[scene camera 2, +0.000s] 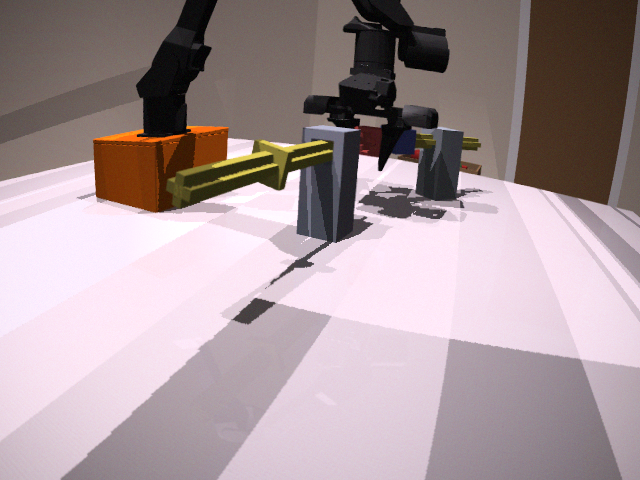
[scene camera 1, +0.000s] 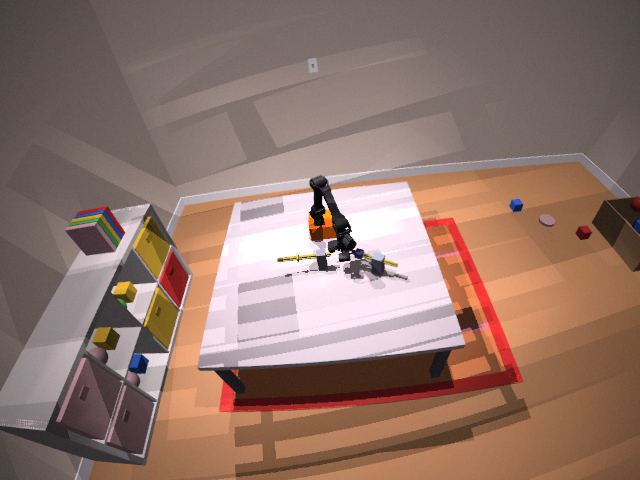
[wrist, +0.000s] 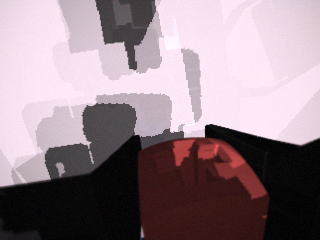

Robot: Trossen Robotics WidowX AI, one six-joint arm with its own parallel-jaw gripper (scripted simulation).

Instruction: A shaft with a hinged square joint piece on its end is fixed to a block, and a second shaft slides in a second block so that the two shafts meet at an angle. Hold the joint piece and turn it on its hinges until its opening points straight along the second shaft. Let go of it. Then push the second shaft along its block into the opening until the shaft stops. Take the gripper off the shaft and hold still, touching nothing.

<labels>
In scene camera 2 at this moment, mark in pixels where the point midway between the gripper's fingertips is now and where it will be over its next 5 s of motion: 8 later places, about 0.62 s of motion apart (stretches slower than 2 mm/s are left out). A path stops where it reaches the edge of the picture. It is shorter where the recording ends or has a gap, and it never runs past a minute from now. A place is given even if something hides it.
The gripper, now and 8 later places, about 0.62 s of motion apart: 366,168; 367,161; 370,137; 376,102; 374,65; 376,62; 359,84; 277,116; 244,137
</labels>
